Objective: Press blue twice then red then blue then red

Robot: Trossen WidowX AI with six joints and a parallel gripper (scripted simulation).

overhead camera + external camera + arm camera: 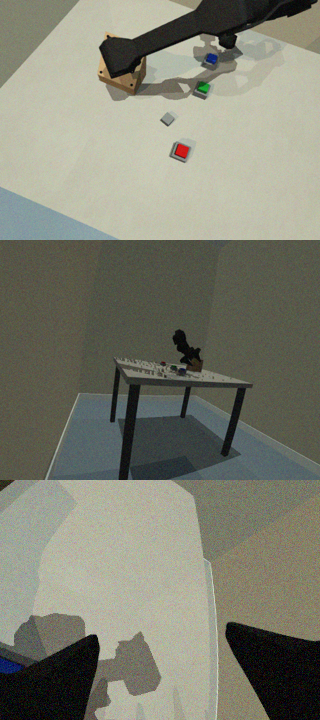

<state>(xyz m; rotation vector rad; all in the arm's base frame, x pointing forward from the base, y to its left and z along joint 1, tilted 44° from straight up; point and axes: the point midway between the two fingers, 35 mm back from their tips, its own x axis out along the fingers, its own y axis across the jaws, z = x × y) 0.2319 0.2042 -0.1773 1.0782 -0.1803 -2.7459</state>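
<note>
Now: the blue button 5 cm ahead of my gripper tip, 10 cm to the right of it and 7 cm below it. The rest, counted from my gripper tip: small grey block (2 cm behind, 38 cm to the right, 9 cm below); red button (5 cm ahead, 47 cm to the right, 6 cm below); green button (5 cm ahead, 23 cm to the right, 6 cm below).
</note>
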